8 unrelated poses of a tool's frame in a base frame.
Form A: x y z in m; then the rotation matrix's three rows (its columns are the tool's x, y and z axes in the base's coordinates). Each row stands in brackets.
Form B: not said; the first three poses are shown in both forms.
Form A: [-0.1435, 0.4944, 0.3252], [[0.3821, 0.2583, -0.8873], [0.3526, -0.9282, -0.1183], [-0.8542, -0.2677, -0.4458]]
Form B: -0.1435, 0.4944, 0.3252, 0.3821, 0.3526, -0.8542, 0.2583, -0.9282, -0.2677
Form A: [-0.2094, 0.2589, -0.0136], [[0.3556, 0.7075, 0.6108], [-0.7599, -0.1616, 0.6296], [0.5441, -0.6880, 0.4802]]
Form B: -0.2094, 0.2589, -0.0136, 0.3556, -0.7599, 0.5441, 0.7075, -0.1616, -0.6880
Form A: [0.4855, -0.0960, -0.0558], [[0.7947, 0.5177, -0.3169], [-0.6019, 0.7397, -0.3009], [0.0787, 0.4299, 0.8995]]
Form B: 0.4855, -0.0960, -0.0558, 0.7947, -0.6019, 0.0787, 0.5177, 0.7397, 0.4299
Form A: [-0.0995, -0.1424, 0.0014], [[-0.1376, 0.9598, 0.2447], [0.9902, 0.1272, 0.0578], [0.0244, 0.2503, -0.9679]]
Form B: -0.0995, -0.1424, 0.0014, -0.1376, 0.9902, 0.0244, 0.9598, 0.1272, 0.2503
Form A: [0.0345, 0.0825, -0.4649], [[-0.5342, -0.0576, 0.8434], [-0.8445, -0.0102, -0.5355], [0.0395, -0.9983, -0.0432]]
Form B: 0.0345, 0.0825, -0.4649, -0.5342, -0.8445, 0.0395, -0.0576, -0.0102, -0.9983
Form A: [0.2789, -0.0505, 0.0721], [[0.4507, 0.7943, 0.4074], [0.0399, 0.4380, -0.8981], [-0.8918, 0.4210, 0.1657]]
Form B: 0.2789, -0.0505, 0.0721, 0.4507, 0.0399, -0.8918, 0.7943, 0.4380, 0.4210
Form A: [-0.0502, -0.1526, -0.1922], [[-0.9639, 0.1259, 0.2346], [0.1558, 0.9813, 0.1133], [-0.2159, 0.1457, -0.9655]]
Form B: -0.0502, -0.1526, -0.1922, -0.9639, 0.1558, -0.2159, 0.1259, 0.9813, 0.1457
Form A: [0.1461, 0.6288, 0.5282], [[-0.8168, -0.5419, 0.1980], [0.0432, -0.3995, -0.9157], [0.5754, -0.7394, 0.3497]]
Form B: 0.1461, 0.6288, 0.5282, -0.8168, 0.0432, 0.5754, -0.5419, -0.3995, -0.7394
